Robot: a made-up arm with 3 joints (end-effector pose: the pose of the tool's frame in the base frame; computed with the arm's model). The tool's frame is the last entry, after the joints.
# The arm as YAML. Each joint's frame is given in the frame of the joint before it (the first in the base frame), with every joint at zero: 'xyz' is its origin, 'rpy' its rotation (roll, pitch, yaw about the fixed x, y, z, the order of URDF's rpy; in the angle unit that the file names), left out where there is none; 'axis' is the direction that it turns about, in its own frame. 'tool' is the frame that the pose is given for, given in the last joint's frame.
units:
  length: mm
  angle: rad
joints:
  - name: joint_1
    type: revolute
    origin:
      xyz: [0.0, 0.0, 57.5]
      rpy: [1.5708, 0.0, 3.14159]
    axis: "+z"
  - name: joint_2
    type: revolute
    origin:
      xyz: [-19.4, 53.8, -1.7]
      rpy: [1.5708, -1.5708, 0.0]
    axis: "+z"
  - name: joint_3
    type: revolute
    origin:
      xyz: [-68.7, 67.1, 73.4]
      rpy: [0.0, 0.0, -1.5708]
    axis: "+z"
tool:
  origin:
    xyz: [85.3, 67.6, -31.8]
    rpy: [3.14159, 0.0, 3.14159]
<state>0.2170 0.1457 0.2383</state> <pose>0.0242 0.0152 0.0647 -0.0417 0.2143 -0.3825</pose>
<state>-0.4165 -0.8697 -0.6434</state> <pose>0.0342 -0.0760 0.0860 -0.3147 -0.3334 1.4894</pose>
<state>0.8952 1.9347 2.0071</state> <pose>-0.0266 -0.1482 0.1102 1.0320 0.4364 2.1495</pose>
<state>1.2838 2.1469 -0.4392</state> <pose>0.0128 0.0547 0.0573 -1.0791 0.9407 -1.4437</pose>
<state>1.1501 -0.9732 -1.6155</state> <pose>0.0728 -0.0872 -0.0754 1.4402 0.4086 2.2222</pose>
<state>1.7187 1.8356 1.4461</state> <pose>0.0105 -0.1273 0.0453 2.3070 0.1619 1.9887</pose>
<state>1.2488 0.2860 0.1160</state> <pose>0.0155 0.0090 0.0497 -0.2508 1.2310 -0.3481</pose>
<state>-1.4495 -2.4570 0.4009</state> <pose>-0.0132 -0.0130 0.0499 -1.4451 -0.8716 1.6319</pose>
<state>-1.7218 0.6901 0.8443</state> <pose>-0.0259 -0.0097 0.1465 1.2905 -1.3384 -1.1090</pose>
